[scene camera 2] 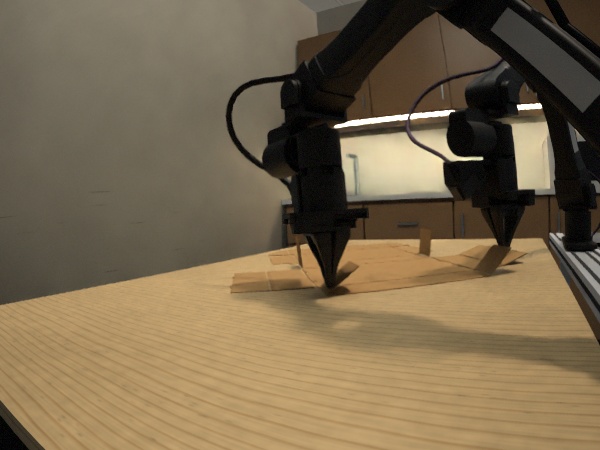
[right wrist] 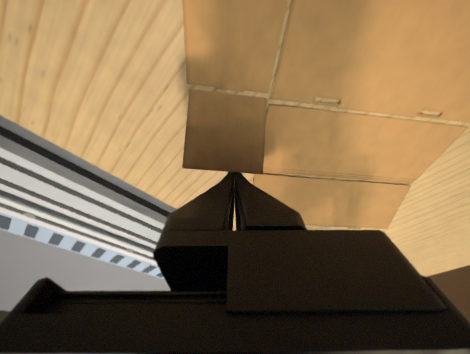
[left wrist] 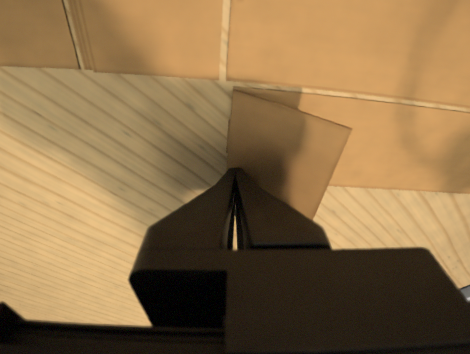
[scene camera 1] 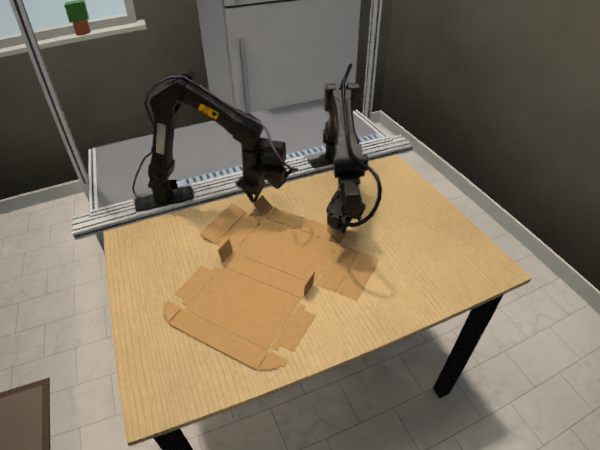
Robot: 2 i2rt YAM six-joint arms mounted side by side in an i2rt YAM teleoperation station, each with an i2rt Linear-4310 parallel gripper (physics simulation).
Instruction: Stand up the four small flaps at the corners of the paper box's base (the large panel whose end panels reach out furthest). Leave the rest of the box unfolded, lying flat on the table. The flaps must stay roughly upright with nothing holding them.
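Places are measured from the left arm's base along level axes (x left, y ahead, z down), in metres.
Pixels of known places: left gripper, fingertip midpoint: (scene camera 2: 329,287) (left wrist: 235,177) (scene camera 1: 344,231); right gripper, fingertip midpoint: (scene camera 2: 504,251) (right wrist: 234,177) (scene camera 1: 253,202); left arm's base at its link origin: (scene camera 1: 333,159); right arm's base at its link origin: (scene camera 2: 577,244) (scene camera 1: 164,199).
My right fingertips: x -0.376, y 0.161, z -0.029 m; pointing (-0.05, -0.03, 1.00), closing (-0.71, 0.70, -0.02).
Note:
Ahead of a thing's pixels: the offset from my right fingertips to its top centre. "pt": to the spot under its first point. Level surfaces: height alone.
The paper box's base {pt dz +0.029, dx +0.019, dy +0.224 m} (scene camera 1: 285,252) (scene camera 2: 390,265) lies flat. One corner flap {pt dz +0.002, dx -0.141, dy +0.176 m} (scene camera 1: 226,251) (scene camera 2: 425,242) and another corner flap (scene camera 1: 309,285) (scene camera 2: 299,252) stand roughly upright, away from the grippers. My left gripper (scene camera 1: 344,229) (scene camera 2: 330,286) (left wrist: 235,177) is shut and empty, low against the outer side of a third flap {pt dz +0.008, dx +0.173, dy +0.229 m} (left wrist: 285,135) (scene camera 2: 347,272), which leans inward over the adjoining side panel. My right gripper (scene camera 1: 255,200) (scene camera 2: 505,245) (right wrist: 234,177) is shut and empty at the free edge of the fourth flap {pt dz +0.008, dx +0.023, dy +0.023 m} (scene camera 1: 262,206) (scene camera 2: 492,259) (right wrist: 225,131), which is raised and tilted.
The rest of the box {pt dz +0.029, dx -0.147, dy +0.358 m} (scene camera 1: 245,305) lies unfolded on the wooden table {dz +0.030 m} (scene camera 1: 425,260), toward the front in scene camera 1. The metal rail (scene camera 1: 215,185) carrying the arms runs along the table's back edge, near the right gripper.

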